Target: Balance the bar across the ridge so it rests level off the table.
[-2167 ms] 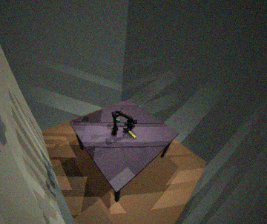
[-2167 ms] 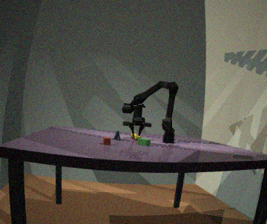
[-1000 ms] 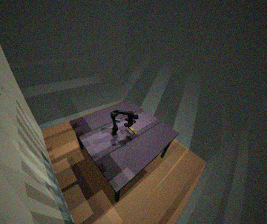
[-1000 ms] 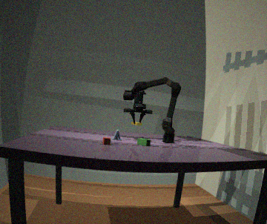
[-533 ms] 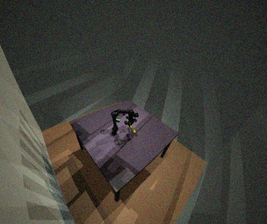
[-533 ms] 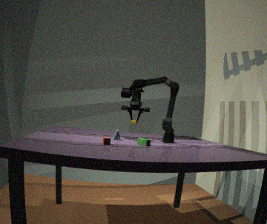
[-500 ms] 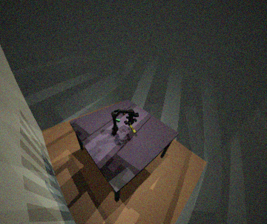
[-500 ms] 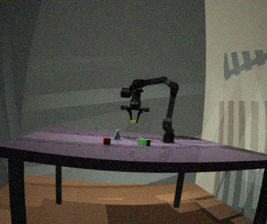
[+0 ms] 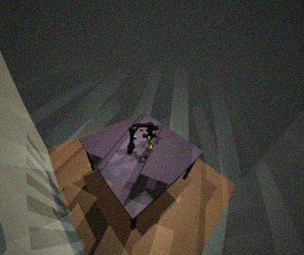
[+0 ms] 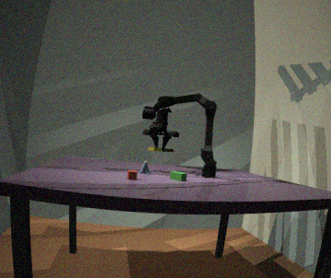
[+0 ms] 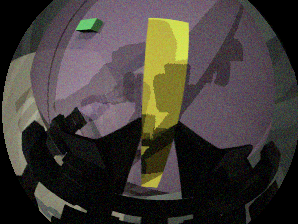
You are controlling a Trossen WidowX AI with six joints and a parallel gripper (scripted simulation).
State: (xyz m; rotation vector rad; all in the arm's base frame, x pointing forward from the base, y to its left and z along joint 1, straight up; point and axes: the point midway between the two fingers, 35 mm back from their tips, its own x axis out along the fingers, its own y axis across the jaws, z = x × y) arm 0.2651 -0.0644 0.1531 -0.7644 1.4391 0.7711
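My gripper tip is 2 cm past the yellow bar and 2 cm to the left of it. Round my gripper tip: green block (5 cm behind, 26 cm to the left, 10 cm below); then red block (16 cm ahead, 34 cm to the left, 10 cm below).
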